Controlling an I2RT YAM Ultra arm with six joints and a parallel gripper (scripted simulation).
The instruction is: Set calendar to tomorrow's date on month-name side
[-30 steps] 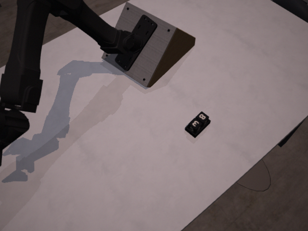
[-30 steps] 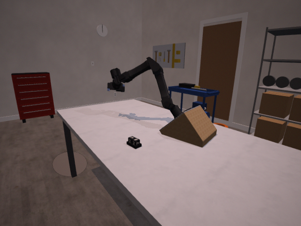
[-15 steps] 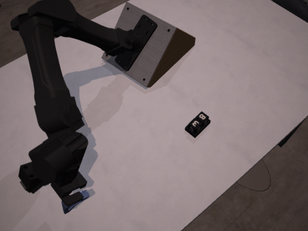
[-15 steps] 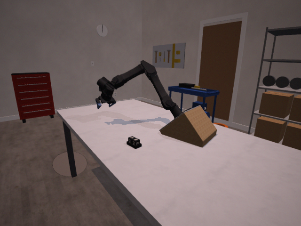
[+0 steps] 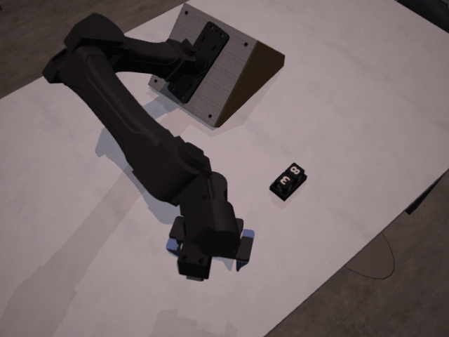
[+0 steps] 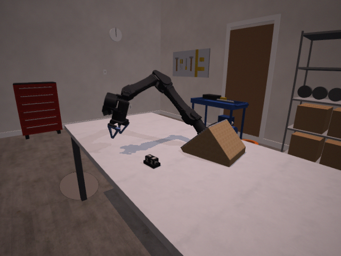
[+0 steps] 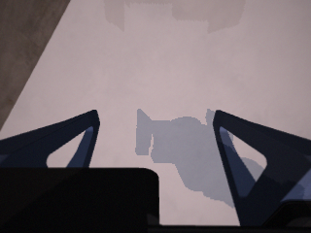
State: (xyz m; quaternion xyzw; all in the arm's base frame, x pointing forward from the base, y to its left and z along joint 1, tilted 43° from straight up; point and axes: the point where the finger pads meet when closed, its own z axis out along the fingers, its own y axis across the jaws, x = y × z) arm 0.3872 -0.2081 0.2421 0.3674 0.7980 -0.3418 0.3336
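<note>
My hand is 4 cm past the black cube, 25 cm to the right of it and 7 cm above it. Also, from my hand: black tray 4 cm behind, 27 cm to the left, 9 cm below.
</note>
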